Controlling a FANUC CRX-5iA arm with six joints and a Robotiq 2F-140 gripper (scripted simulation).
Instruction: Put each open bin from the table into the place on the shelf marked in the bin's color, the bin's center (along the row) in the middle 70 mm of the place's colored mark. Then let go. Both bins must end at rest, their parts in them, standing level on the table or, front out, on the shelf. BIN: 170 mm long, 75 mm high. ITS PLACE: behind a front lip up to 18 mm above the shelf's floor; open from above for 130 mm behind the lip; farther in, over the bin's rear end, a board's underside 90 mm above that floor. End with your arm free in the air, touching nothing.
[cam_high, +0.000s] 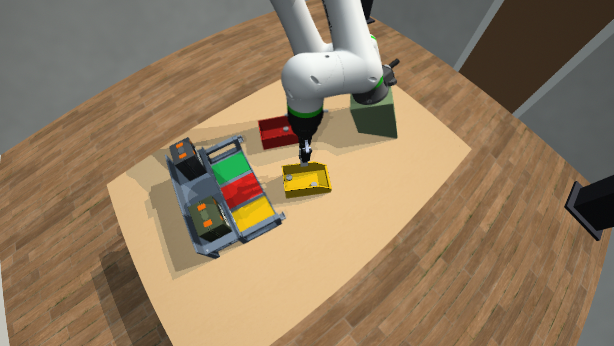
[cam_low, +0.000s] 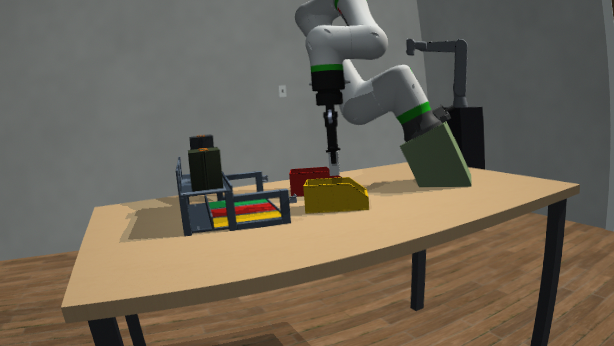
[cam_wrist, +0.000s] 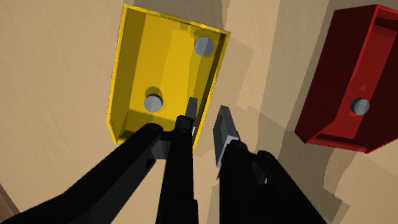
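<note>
My hand is 80 mm above the yellow bin, 40 mm to the right of it and 20 mm short of it. From my hand the other things lie so: red bin 190 mm to the right, 80 mm below, 30 mm behind.
</note>
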